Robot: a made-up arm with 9 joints. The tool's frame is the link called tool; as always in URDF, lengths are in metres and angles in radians. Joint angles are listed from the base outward.
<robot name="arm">
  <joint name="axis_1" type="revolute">
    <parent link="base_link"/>
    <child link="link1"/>
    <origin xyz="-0.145 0.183 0.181" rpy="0 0 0"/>
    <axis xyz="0 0 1"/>
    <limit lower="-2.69" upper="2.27"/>
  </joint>
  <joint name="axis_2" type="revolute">
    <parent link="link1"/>
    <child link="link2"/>
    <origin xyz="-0.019 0.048 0.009" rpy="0 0 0"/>
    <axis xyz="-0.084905 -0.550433 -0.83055"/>
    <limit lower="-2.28" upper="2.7"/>
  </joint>
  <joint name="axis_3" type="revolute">
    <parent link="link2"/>
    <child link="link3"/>
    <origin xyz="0.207 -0.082 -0.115" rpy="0 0 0"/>
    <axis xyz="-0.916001 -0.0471 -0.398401"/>
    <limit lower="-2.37" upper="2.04"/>
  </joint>
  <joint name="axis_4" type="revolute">
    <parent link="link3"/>
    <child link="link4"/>
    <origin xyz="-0.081 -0.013 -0.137" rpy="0 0 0"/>
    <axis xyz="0 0 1"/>
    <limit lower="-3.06" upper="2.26"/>
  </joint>
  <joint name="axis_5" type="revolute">
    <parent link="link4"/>
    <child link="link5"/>
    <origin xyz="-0.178 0.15 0.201" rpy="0 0 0"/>
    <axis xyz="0 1 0"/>
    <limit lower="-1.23" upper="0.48"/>
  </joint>
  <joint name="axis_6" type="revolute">
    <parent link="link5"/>
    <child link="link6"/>
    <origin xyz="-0.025 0.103 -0.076" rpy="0 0 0"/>
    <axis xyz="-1 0 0"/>
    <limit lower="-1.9" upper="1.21"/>
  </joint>
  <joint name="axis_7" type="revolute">
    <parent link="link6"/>
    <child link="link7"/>
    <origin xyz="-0.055 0.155 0.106" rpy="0 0 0"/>
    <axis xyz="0 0 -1"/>
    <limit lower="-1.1" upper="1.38"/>
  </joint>
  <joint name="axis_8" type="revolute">
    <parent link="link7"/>
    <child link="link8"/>
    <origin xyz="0.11 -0.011 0.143" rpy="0 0 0"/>
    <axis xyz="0 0 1"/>
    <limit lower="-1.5" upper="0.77"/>
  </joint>
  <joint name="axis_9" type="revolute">
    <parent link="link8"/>
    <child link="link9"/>
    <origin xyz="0.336 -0.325 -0.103" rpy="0 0 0"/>
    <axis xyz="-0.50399 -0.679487 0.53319"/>
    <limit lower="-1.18" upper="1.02"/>
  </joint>
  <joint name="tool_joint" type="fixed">
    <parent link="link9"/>
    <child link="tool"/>
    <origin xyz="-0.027 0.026 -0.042" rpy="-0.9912 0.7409 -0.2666"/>
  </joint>
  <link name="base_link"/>
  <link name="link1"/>
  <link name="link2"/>
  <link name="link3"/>
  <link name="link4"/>
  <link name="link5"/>
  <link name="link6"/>
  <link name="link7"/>
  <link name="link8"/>
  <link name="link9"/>
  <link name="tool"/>
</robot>
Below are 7 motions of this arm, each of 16 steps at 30 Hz.
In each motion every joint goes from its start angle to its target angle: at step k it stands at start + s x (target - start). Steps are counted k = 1, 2, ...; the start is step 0. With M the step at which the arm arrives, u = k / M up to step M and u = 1 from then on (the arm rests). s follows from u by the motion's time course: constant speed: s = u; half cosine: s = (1 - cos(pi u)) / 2; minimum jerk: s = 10 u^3 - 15 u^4 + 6 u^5.
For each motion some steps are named. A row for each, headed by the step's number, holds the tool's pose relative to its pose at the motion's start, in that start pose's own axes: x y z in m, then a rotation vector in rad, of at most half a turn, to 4 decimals.
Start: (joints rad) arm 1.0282 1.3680 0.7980 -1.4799 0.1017 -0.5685 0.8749 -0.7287 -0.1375
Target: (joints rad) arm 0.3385 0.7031 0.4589 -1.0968 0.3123 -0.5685 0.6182 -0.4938 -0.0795
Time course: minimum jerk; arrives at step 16
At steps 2, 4, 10, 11, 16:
2: 0.0011 -0.0021 0.0074 -0.0162 -0.0068 -0.0004
4: 0.0063 -0.0118 0.0479 -0.1041 -0.0444 -0.0036
10: -0.0033 -0.0002 0.3149 -0.7111 -0.3162 -0.0954
11: -0.0117 0.0116 0.3482 -0.8010 -0.3520 -0.1223
16: -0.0303 0.0387 0.4032 -0.9686 -0.4095 -0.1829

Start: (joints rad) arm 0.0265 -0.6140 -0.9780 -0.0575 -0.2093 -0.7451 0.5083 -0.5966 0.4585
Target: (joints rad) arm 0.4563 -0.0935 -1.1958 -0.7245 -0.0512 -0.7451 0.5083 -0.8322 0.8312
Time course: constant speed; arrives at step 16
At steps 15, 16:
15: -0.1492 0.1324 -0.0828 0.1228 0.2289 -0.4273
16: -0.1605 0.1446 -0.0849 0.1268 0.2501 -0.4465

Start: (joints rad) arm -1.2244 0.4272 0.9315 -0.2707 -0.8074 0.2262 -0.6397 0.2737 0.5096
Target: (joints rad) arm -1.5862 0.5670 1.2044 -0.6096 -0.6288 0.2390 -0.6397 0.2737 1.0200
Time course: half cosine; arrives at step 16
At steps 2, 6, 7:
2: 0.0157 0.0194 -0.0082 -0.0228 0.0110 0.0179
6: 0.1044 0.1641 -0.0819 -0.1838 0.0779 0.1522
7: 0.1254 0.2154 -0.1133 -0.2388 0.0968 0.2015

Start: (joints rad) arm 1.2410 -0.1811 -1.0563 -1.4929 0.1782 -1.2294 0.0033 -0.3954 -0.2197
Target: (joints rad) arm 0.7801 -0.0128 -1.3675 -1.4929 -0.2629 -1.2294 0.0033 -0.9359 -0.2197
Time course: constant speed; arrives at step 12
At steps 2, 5, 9, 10, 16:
2: -0.0144 0.0172 -0.0128 0.0864 -0.0011 0.0608
5: -0.0370 0.0431 -0.0318 0.2112 0.0028 0.1585
9: -0.0695 0.0772 -0.0565 0.3670 0.0183 0.3006
10: -0.0781 0.0855 -0.0625 0.4037 0.0239 0.3382
16: -0.0957 0.1019 -0.0746 0.4743 0.0370 0.4159

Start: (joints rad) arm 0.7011 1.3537 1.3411 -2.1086 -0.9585 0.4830 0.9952 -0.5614 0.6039
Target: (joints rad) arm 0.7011 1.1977 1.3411 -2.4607 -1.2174 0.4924 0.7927 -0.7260 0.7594
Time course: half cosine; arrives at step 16
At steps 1, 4, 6, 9, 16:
1: -0.0010 0.0004 0.0001 0.0006 0.0003 -0.0028
4: -0.0152 0.0067 0.0020 0.0083 0.0039 -0.0425
6: -0.0314 0.0147 0.0050 0.0165 0.0071 -0.0906
9: -0.0584 0.0305 0.0120 0.0283 0.0099 -0.1789
16: -0.0918 0.0556 0.0245 0.0392 0.0072 -0.3068

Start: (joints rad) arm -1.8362 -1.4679 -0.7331 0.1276 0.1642 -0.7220 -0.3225 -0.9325 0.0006
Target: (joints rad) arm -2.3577 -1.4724 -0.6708 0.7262 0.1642 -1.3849 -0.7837 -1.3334 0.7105
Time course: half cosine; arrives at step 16
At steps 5, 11, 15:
5: 0.0369 0.0096 -0.0044 -0.1257 -0.1997 0.0882
11: 0.1145 0.0400 0.0004 -0.3920 -0.7038 0.2593
15: 0.1389 0.0500 0.0049 -0.4750 -0.8900 0.3097

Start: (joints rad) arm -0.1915 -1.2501 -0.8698 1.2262 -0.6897 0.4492 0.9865 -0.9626 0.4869
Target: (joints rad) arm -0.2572 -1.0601 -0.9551 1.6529 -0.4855 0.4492 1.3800 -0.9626 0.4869
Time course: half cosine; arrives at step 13
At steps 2, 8, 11, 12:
2: 0.0114 -0.0042 -0.0050 0.0014 -0.0008 0.0085
8: 0.1465 -0.0437 -0.0352 0.0033 -0.0316 0.0817
11: 0.2088 -0.0578 -0.0328 -0.0003 -0.0569 0.1019
12: 0.2189 -0.0599 -0.0314 -0.0010 -0.0617 0.1046

